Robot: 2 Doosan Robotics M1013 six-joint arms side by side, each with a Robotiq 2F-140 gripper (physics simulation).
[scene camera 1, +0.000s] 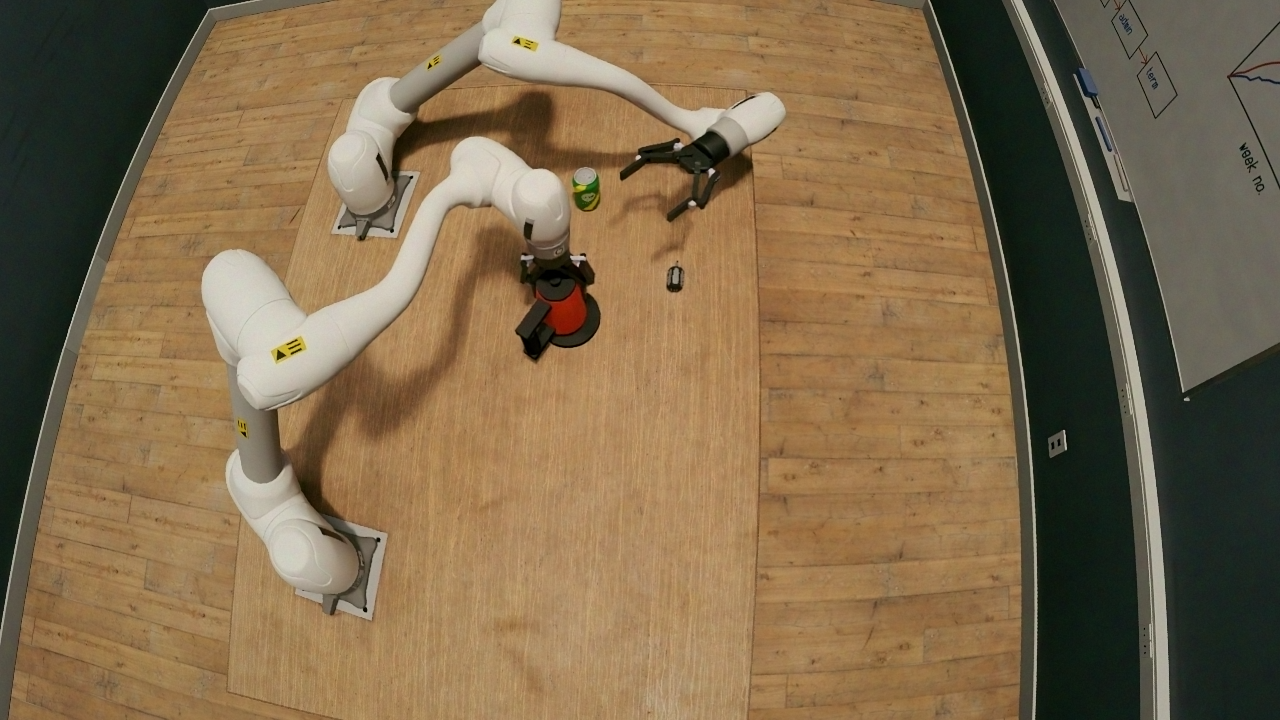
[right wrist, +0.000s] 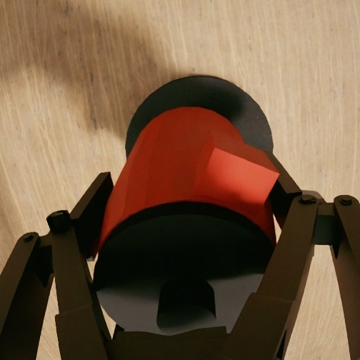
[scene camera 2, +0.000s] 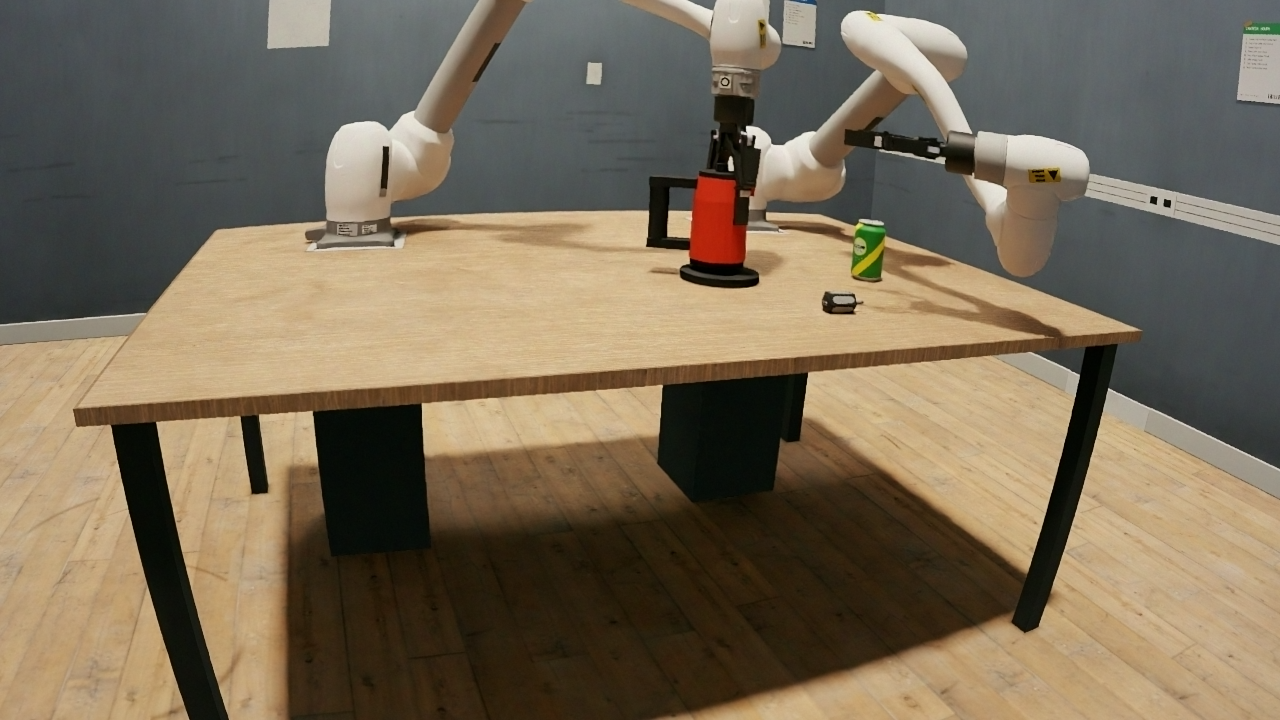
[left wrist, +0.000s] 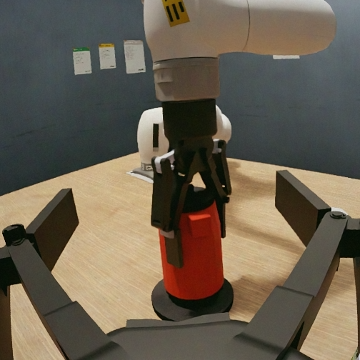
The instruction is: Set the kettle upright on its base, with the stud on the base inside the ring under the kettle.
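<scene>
The red kettle (scene camera 1: pixel 565 308) (scene camera 2: pixel 716 219) (left wrist: pixel 195 270) (right wrist: pixel 170 160) with black lid and black handle (scene camera 1: pixel 535 331) (scene camera 2: pixel 658 212) stands about upright over its round black base (scene camera 1: pixel 586 333) (scene camera 2: pixel 718 277) (left wrist: pixel 162 305) (right wrist: pixel 200 90). Its underside appears to meet the base, about centred, with no gap visible in scene camera 2. The stud and the ring are hidden. My right gripper (scene camera 1: pixel 557 276) (scene camera 2: pixel 733 198) (left wrist: pixel 197 248) (right wrist: pixel 185 179) points down and is shut on the kettle's body from both sides. My left gripper (scene camera 1: pixel 647 196) (scene camera 2: pixel 848 137) is open and empty, above the table and away from the kettle.
A green and yellow can (scene camera 1: pixel 586 189) (scene camera 2: pixel 868 250) stands behind the kettle in scene camera 1. A small dark device (scene camera 1: pixel 674 277) (scene camera 2: pixel 838 302) lies right of the kettle. Both arms are mounted on the wooden table (scene camera 1: pixel 626 537) (scene camera 2: pixel 537 322).
</scene>
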